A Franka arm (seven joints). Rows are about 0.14 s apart.
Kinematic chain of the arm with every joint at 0, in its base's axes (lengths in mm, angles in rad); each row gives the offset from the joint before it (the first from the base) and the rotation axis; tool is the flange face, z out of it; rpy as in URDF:
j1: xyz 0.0 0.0 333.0 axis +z
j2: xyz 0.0 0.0 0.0 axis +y
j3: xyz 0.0 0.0 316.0 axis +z
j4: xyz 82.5 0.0 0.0 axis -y
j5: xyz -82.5 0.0 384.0 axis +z
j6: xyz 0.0 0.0 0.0 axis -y
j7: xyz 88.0 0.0 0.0 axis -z
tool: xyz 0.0 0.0 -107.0 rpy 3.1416 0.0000 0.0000
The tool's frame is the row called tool.
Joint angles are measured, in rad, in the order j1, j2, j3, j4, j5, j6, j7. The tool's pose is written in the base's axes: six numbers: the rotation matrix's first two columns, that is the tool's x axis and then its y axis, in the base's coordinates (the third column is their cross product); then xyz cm. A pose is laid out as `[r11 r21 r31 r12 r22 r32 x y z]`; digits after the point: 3 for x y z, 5 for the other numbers.
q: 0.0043 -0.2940 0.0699 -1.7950 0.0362 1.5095 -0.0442
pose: [0.99304 0.11751 0.00851 0.11763 -0.99294 -0.01552 45.191 4.298 66.180]
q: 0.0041 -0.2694 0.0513 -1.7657 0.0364 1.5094 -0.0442
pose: [0.99489 0.09998 0.01376 0.10026 -0.99472 -0.02207 46.059 3.331 66.440]
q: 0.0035 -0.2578 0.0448 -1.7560 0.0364 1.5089 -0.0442
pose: [0.99558 0.09324 0.01156 0.09350 -0.99532 -0.02440 46.455 2.963 66.356]
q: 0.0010 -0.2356 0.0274 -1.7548 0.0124 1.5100 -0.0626
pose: [0.99583 0.09081 -0.00889 0.09075 -0.99585 -0.00656 47.246 1.651 65.387]
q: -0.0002 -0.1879 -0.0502 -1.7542 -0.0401 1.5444 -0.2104
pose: [0.98684 0.15927 -0.02805 0.15998 -0.98679 0.02542 49.039 -3.152 63.409]
